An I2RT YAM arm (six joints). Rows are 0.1 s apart.
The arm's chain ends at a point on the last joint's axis. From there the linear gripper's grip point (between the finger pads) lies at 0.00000 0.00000 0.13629 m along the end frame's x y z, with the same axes.
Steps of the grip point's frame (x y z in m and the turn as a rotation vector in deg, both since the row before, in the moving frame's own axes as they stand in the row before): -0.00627, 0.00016, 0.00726, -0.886, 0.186, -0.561; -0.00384, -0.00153, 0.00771, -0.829, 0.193, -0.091; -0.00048, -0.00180, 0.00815, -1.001, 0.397, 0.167; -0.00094, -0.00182, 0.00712, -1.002, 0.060, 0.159
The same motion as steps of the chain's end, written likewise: -0.00672, -0.00195, 0.00728, -0.886, 0.186, -0.561; -0.00430, -0.00350, 0.00773, -0.829, 0.193, -0.091; -0.00142, -0.00418, 0.00817, -1.001, 0.397, 0.167; -0.00108, -0.00420, 0.00714, -1.002, 0.060, 0.159
